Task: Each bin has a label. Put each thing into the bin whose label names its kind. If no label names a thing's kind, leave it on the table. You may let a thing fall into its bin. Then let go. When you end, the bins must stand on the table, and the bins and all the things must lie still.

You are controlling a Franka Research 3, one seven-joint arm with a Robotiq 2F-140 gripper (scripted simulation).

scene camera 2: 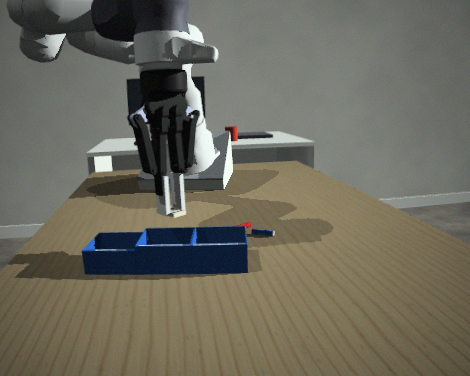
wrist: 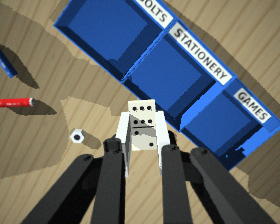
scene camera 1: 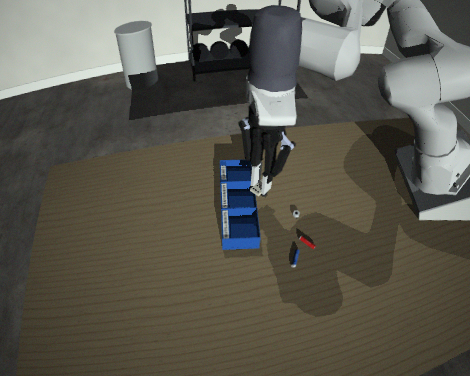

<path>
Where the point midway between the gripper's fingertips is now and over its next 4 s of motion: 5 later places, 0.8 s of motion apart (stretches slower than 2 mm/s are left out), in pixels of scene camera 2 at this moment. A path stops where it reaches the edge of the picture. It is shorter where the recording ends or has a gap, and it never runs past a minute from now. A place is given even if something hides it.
My gripper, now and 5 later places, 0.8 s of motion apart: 171,212; 122,220; 115,221; 115,224; 118,247; 118,250
</path>
